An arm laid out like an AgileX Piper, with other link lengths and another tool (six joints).
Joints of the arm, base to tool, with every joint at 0 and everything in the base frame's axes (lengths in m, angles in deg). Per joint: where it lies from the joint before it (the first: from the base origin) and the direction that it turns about. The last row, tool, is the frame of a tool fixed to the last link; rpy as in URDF.
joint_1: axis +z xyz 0 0 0.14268
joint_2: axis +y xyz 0 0 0
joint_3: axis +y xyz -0.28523 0 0.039
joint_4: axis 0.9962 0 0.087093 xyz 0.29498 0 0.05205
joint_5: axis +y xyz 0 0 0
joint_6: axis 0.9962 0 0.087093 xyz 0.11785 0 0.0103
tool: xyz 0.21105 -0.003 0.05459 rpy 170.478 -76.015 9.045
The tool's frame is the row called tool.
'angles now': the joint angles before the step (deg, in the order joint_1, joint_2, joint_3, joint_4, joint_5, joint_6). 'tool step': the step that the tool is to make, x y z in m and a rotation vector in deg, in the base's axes. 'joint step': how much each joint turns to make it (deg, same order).
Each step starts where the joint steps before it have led.
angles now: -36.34 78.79 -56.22 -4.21 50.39 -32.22
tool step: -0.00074 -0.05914 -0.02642 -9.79 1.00 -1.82
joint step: 0.00 4.76 4.28 -15.19 -12.76 10.99
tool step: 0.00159 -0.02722 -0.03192 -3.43 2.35 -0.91
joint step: 0.37 6.73 0.45 -11.55 -5.27 10.47
